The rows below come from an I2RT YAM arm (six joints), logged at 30 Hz.
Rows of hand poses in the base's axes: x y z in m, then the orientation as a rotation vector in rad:
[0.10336, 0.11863, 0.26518, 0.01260, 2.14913, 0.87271]
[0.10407, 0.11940, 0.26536, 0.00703, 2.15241, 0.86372]
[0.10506, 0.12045, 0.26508, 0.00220, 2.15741, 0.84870]
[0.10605, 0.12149, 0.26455, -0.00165, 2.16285, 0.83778]
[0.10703, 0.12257, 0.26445, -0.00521, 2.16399, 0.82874]
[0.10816, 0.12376, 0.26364, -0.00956, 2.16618, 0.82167]
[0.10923, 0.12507, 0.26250, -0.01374, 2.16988, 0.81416]
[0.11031, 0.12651, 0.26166, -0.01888, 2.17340, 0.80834]
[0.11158, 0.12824, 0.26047, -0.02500, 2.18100, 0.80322]
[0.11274, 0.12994, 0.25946, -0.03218, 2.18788, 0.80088]
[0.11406, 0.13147, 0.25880, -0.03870, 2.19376, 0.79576]
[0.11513, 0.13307, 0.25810, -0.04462, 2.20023, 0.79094]
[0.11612, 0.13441, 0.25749, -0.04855, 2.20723, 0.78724]
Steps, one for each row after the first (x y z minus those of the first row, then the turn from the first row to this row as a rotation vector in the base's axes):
[0.00071, 0.00077, 0.00018, -0.00869, -0.00067, 0.00082]
[0.00170, 0.00182, -0.00010, -0.02167, -0.00092, -0.00089]
[0.00269, 0.00286, -0.00063, -0.03169, 0.00048, -0.00145]
[0.00367, 0.00394, -0.00073, -0.03922, -0.00147, -0.00247]
[0.00480, 0.00513, -0.00154, -0.04595, -0.00223, -0.00189]
[0.00587, 0.00644, -0.00268, -0.05332, -0.00164, -0.00123]
[0.00695, 0.00788, -0.00352, -0.05979, -0.00109, 0.00073]
[0.00822, 0.00961, -0.00471, -0.06714, 0.00309, 0.00464]
[0.00938, 0.01131, -0.00572, -0.07274, 0.00696, 0.01022]
[0.01070, 0.01284, -0.00638, -0.07975, 0.00952, 0.01399]
[0.01177, 0.01444, -0.00708, -0.08650, 0.01287, 0.01762]
[0.01276, 0.01578, -0.00769, -0.09199, 0.01746, 0.02050]

